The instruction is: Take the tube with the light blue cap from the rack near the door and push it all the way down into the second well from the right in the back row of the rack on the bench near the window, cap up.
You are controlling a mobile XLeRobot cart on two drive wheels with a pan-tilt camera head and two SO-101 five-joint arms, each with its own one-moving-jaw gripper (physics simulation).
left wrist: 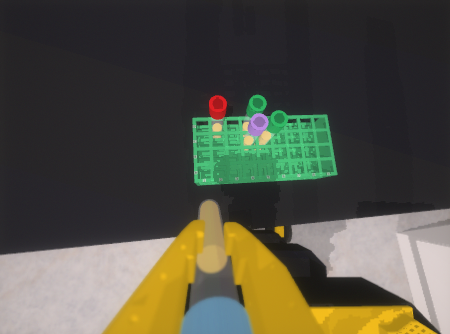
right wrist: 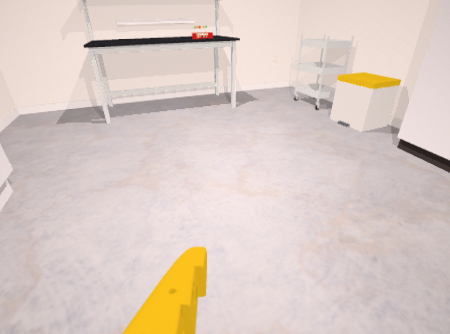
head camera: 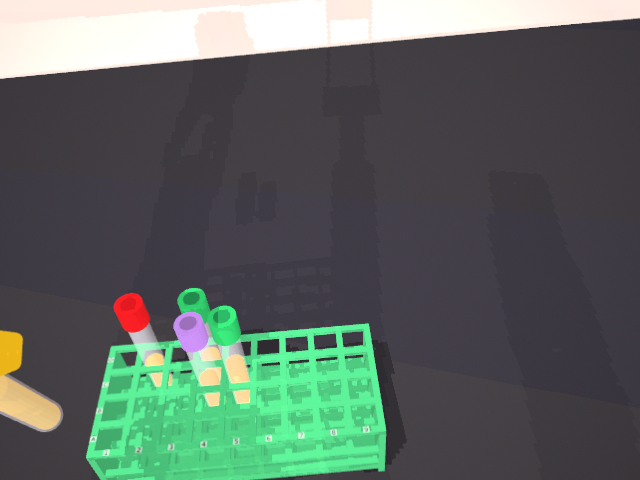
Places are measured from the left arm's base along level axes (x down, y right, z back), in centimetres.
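Where they show: left hand, tool point: [left wrist: 204,232]; right hand, tool point: [right wrist: 206,264].
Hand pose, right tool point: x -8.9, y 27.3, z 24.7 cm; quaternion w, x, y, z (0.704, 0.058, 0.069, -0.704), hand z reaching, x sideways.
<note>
Things, the pixels of their top centre, and the offset from my right tool point. "spot": a spot on its surface instead. Level surfaces: height alone.
- tube with the light blue cap, surface spot: [left wrist: 215,317] spot: dx -14.3, dy -27.2, dz -43.4 cm
- green rack, surface spot: [head camera: 383,449] [left wrist: 325,177] spot: dx +7.0, dy -10.2, dz -50.0 cm
- dark bench top, surface height: dx +10.2 cm
- far bench, surface height: dx +11.0 cm
My left gripper [left wrist: 213,235] is shut on the tube with the light blue cap [left wrist: 215,317]; the jaws press on the tube's two sides. The cap is nearest the wrist camera and the rounded end points away. In the head camera the lower part of this tube [head camera: 33,405] shows at the left edge, beside a green rack [head camera: 383,449] [left wrist: 332,174] and outside it. The green rack holds a red-capped tube, a purple-capped tube and two green-capped tubes. My right gripper shows one notched jaw in the right wrist view, so it is fully open. A small red rack [right wrist: 202,36] stands on a far bench.
The green rack stands on a dark bench top [head camera: 465,310] [left wrist: 100,150]. In the right wrist view, the far bench [right wrist: 150,42] stands by the wall, with a shelf cart [right wrist: 324,66] and a white bin with a yellow lid [right wrist: 369,80] at the right. A white cabinet edge is at the far right.
</note>
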